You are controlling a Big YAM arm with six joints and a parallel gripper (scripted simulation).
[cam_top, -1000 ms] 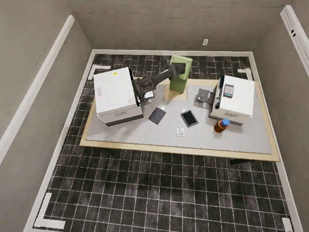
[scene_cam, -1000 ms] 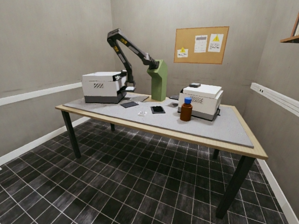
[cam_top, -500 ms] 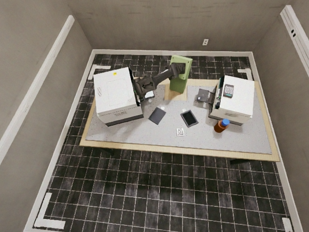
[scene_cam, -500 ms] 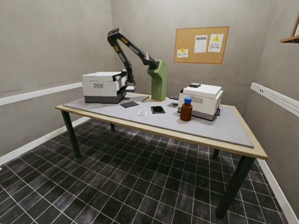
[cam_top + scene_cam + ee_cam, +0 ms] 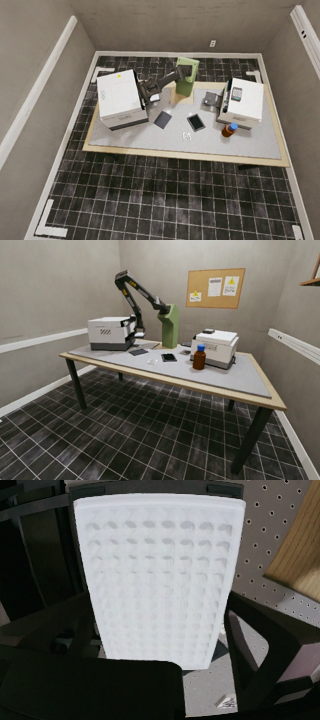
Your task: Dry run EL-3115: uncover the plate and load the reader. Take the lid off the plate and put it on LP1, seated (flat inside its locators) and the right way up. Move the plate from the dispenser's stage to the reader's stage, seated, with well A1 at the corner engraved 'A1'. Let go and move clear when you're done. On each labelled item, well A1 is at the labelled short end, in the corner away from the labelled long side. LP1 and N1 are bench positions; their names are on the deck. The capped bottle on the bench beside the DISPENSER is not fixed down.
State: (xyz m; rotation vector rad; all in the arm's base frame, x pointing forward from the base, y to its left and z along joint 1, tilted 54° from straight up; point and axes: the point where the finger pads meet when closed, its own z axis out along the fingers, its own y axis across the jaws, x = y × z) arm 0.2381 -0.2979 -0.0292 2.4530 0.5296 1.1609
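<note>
Now: hand right at the white well plate. Also, from my hand: brown capped bottle: 330 mm ahead, 690 mm to the left, 20 mm below; then dark flat lid: 230 mm ahead, 420 mm to the left, 120 mm below.
</note>
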